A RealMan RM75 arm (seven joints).
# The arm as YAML. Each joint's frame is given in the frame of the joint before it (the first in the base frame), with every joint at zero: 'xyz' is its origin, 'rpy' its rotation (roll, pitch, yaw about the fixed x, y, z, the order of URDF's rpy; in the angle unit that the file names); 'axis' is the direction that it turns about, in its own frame. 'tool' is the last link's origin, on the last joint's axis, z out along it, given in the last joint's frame.
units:
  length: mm
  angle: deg
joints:
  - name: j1
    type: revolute
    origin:
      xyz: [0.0, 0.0, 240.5]
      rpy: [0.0, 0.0, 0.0]
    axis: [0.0, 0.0, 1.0]
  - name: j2
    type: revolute
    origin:
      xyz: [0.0, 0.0, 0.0]
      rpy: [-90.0, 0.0, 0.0]
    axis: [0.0, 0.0, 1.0]
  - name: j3
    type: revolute
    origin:
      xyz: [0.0, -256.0, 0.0]
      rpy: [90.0, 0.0, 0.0]
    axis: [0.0, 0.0, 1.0]
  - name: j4
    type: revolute
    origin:
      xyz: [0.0, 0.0, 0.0]
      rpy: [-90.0, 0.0, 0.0]
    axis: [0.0, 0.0, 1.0]
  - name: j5
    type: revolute
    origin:
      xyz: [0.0, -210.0, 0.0]
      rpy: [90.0, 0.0, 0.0]
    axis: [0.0, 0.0, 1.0]
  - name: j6
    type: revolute
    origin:
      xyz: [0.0, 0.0, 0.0]
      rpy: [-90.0, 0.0, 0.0]
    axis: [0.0, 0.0, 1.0]
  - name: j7
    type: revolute
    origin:
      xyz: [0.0, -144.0, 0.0]
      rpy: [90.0, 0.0, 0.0]
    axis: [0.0, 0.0, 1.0]
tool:
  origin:
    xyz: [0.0, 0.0, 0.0]
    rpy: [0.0, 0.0, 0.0]
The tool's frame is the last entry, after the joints.
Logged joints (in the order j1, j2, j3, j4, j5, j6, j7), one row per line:
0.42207 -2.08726 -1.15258 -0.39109 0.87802 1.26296 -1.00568
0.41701 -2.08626 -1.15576 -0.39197 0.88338 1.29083 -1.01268
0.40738 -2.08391 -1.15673 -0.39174 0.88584 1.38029 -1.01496
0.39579 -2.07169 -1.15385 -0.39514 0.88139 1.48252 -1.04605
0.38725 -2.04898 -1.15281 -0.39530 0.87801 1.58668 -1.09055
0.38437 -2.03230 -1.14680 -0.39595 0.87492 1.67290 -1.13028
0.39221 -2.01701 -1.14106 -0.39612 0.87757 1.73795 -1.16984
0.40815 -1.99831 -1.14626 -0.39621 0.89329 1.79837 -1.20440
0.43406 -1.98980 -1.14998 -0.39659 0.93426 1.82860 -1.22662
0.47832 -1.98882 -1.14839 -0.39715 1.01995 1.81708 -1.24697
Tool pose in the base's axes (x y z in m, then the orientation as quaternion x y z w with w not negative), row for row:
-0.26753 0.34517 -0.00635 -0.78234 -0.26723 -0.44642 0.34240
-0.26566 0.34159 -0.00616 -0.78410 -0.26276 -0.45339 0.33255
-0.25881 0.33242 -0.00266 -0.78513 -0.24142 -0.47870 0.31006
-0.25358 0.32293 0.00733 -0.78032 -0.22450 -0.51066 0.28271
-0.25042 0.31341 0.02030 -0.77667 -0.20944 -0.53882 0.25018
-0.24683 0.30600 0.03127 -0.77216 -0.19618 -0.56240 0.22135
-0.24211 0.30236 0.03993 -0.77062 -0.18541 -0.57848 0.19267
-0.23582 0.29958 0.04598 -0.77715 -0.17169 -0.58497 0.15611
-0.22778 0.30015 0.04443 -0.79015 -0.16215 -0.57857 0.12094
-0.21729 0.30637 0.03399 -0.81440 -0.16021 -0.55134 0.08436
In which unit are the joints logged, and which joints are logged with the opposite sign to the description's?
The joints are logged in radians. Opposite sign: j1, j3, j4.
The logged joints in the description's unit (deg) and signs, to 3 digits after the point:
-24.183 -119.591 66.038 22.408 50.307 72.362 -57.621
-23.893 -119.534 66.220 22.458 50.614 73.959 -58.022
-23.341 -119.399 66.276 22.445 50.755 79.085 -58.153
-22.677 -118.699 66.111 22.640 50.500 84.942 -59.934
-22.188 -117.398 66.051 22.649 50.306 90.910 -62.484
-22.023 -116.442 65.707 22.686 50.129 95.850 -64.760
-22.472 -115.566 65.378 22.696 50.281 99.577 -67.027
-23.385 -114.495 65.676 22.701 51.182 103.039 -69.007
-24.870 -114.007 65.889 22.723 53.529 104.771 -70.280
-27.406 -113.951 65.798 22.755 58.439 104.111 -71.446

